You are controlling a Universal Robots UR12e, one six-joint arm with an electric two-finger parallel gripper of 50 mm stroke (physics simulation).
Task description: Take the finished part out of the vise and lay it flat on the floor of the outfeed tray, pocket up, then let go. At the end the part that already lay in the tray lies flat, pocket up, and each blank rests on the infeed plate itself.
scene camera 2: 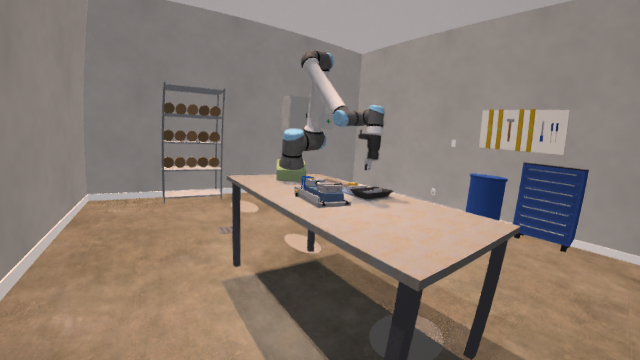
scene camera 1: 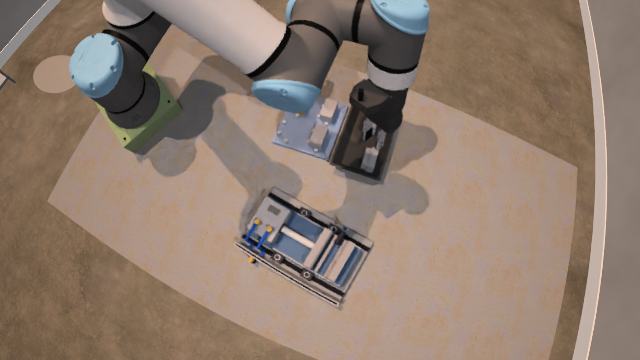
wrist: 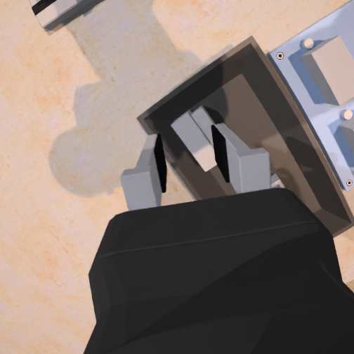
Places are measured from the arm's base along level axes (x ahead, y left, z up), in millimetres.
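Pixels of known places: gripper, fingertip midpoint: (scene camera 2: 367, 170) (scene camera 1: 373, 142); arm's base, link origin: (scene camera 2: 291, 164) (scene camera 1: 133, 100).
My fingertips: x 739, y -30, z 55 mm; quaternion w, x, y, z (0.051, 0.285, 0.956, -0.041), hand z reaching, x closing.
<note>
For each thing: its top centre in the pictures, then the offset to it from my fingertips.
- light grey part, top centre: (scene camera 1: 370, 156) dx +8, dy +17, dz -117 mm
- vise, top centre: (scene camera 1: 302, 241) (scene camera 2: 322, 181) dx -110, dy -247, dz -66 mm
- blue infeed plate, top centre: (scene camera 1: 310, 122) dx -178, dy +103, dz -157 mm
My gripper (scene camera 1: 375, 135) (scene camera 2: 368, 165) (wrist: 188, 147) is open and empty above the dark outfeed tray (scene camera 1: 356, 175) (scene camera 2: 371, 195) (wrist: 260, 115). A light grey part (scene camera 1: 370, 157) (wrist: 192, 140) lies in the tray near its front end. In the wrist view a narrow second light strip (wrist: 204, 117) runs along it; whether it belongs to the same part is unclear, as is whether its pocket faces up. Another light piece (wrist: 276, 180) is mostly hidden behind the right finger. The vise (scene camera 1: 300, 237) (scene camera 2: 322, 192) shows no part between its jaws. Two blanks (scene camera 1: 328, 111) (scene camera 1: 318, 136) (wrist: 332, 70) stand at the blue infeed plate (scene camera 1: 295, 135) (wrist: 325, 137); their seating is unclear.
The infeed plate stands directly beside the tray, with small pins (scene camera 1: 280, 133) (wrist: 308, 44) rising from it. The vise has blue hoses (scene camera 1: 263, 238) at one end and stands apart from the tray. The arm's green base (scene camera 1: 150, 125) (scene camera 2: 291, 172) is at the table's far end.
</note>
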